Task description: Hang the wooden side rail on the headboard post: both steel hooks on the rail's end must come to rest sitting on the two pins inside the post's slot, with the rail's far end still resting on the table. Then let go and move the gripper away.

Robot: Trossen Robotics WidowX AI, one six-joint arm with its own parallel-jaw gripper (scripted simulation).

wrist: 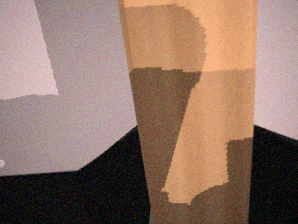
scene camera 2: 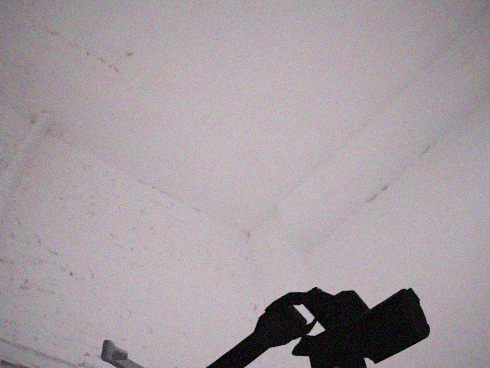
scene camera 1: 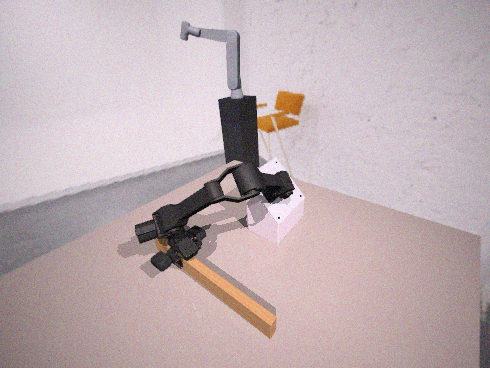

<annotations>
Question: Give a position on a wooden side rail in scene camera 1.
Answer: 265,321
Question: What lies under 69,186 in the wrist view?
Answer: My gripper.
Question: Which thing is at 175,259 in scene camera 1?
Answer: My gripper.
</annotations>
